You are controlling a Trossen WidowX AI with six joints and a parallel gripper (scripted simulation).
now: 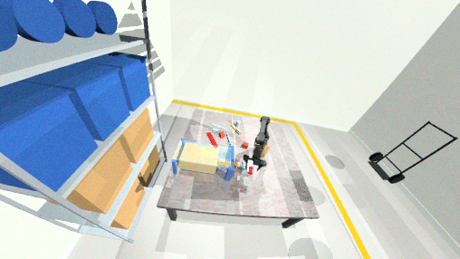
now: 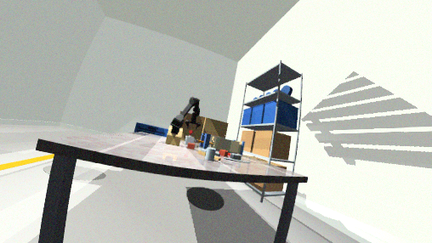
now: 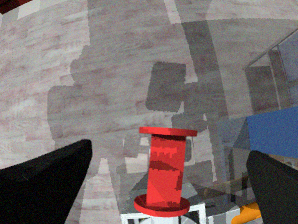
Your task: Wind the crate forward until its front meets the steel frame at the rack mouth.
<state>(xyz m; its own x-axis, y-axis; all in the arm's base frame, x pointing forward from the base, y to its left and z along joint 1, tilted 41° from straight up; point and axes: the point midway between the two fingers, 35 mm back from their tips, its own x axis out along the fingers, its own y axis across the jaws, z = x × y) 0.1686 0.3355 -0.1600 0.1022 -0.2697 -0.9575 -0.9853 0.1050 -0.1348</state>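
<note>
The winch is 2 cm behind my gripper tip, 12 cm to the right of it and 15 cm below it. Round my gripper tip: red bar 36 cm ahead, 42 cm to the right, 17 cm below.
</note>
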